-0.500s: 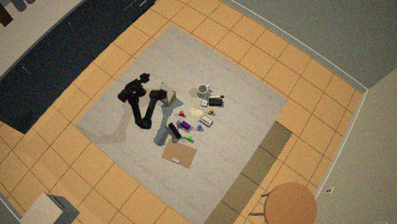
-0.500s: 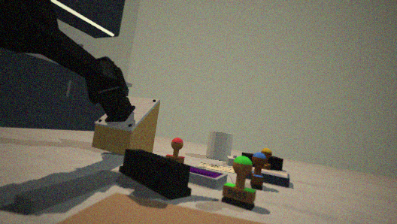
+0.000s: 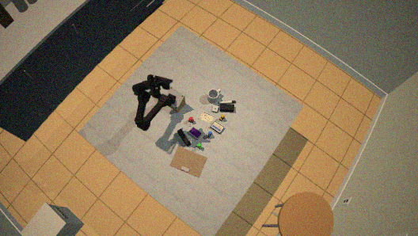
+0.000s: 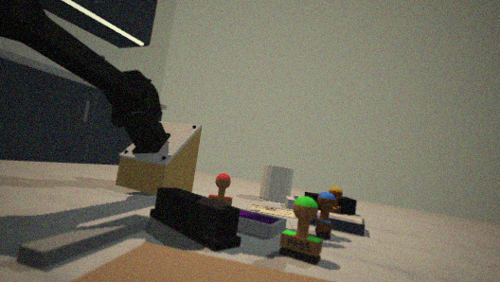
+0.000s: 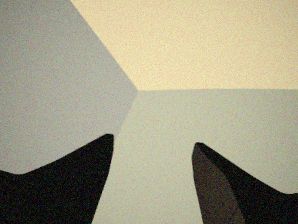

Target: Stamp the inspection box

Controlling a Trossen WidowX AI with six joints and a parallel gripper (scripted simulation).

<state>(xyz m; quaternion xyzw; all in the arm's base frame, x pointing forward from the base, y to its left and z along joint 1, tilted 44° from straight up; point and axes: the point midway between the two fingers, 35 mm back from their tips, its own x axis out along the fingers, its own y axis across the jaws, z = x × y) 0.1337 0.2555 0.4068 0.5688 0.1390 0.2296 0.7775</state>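
My gripper tip is 58 cm above the green-knobbed stamp, 27 cm short of it and 12 cm to the left of it. From my gripper tip the other things lie so: red stamp: 58 cm below, 11 cm ahead, 3 cm to the left; purple ink pad: 60 cm below, 19 cm ahead, 4 cm to the right; black block: 59 cm below, 13 cm ahead, 11 cm to the right.
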